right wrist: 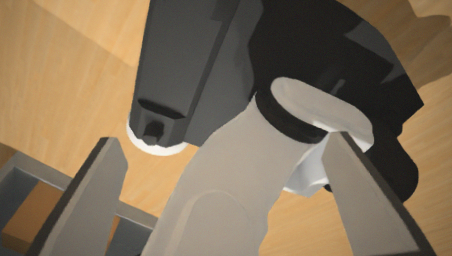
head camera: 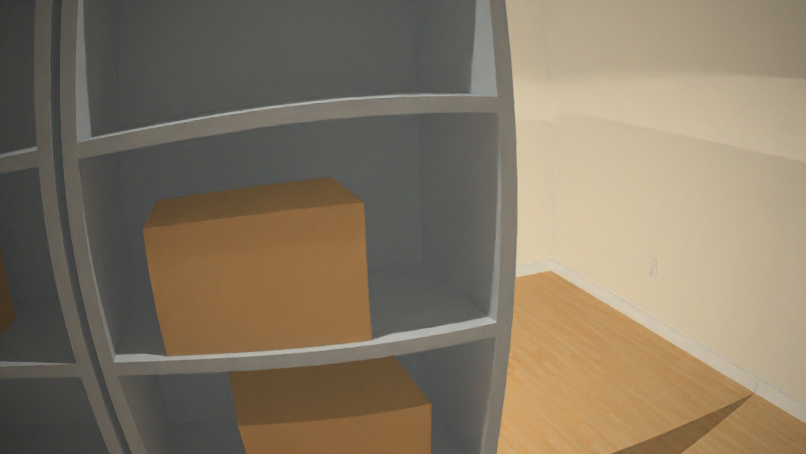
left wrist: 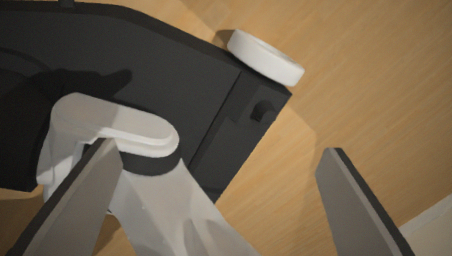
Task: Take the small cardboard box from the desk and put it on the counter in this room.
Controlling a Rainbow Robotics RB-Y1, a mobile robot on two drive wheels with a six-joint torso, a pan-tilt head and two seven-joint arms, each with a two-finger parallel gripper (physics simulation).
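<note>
My left gripper [left wrist: 220,156] is open, with its two grey fingers wide apart over my own base and the floor. My right gripper [right wrist: 225,148] is open as well, with my own arm and base showing between and beyond its fingers. Neither gripper holds anything. The desk, the small cardboard box on it and the counter do not show in any of the views.
A grey shelf unit [head camera: 507,169] [right wrist: 42,171] stands close in front. A large cardboard box [head camera: 259,281] is in its middle compartment, another box [head camera: 332,397] below. Another grey unit stands left. A beige wall [head camera: 676,197] and wooden floor [head camera: 592,349] are at the right.
</note>
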